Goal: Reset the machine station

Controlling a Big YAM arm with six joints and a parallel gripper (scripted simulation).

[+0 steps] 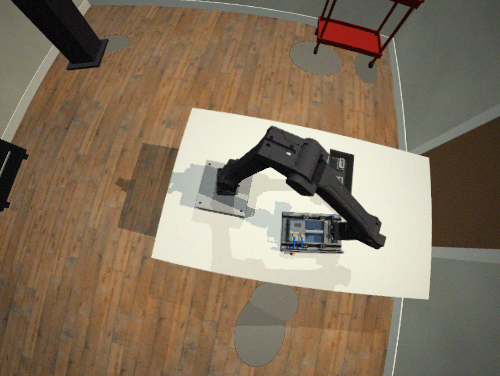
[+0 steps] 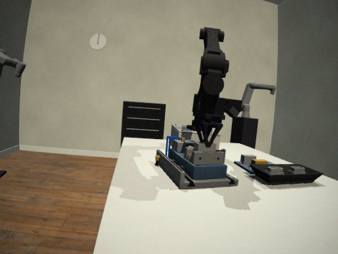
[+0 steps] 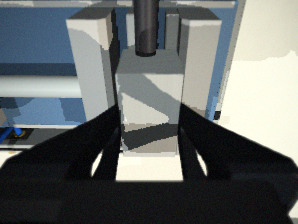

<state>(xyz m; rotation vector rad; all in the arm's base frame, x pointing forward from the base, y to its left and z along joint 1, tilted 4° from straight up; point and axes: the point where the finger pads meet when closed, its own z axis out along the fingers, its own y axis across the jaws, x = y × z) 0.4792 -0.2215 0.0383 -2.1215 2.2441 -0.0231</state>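
Right now my hand is 50 mm to the right of the dark rod and 30 mm above it. Round my hand: yellow brass blank 40 mm behind, 280 mm to the left, 90 mm below; light cylinder 90 mm behind, 40 mm below; vise 70 mm behind, 80 mm below.
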